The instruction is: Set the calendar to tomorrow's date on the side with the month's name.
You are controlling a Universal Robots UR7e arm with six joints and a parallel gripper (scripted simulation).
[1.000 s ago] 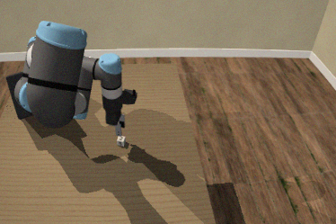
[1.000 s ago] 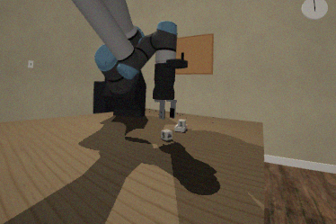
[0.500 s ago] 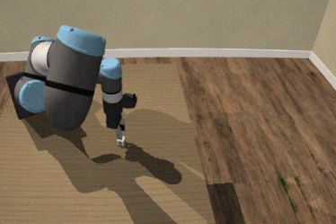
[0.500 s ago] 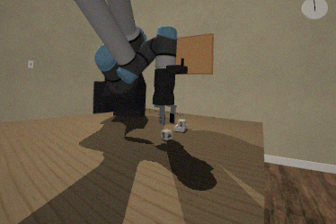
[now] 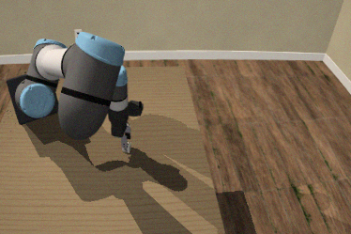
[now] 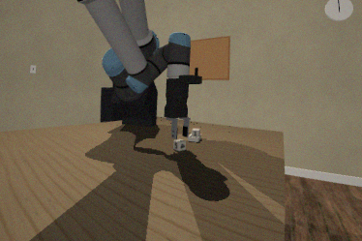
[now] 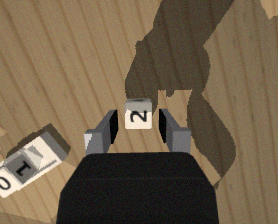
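The white digit cube is 40 mm below my hand. From my hand the other things lie so: white tray 150 mm to the left, 50 mm below.
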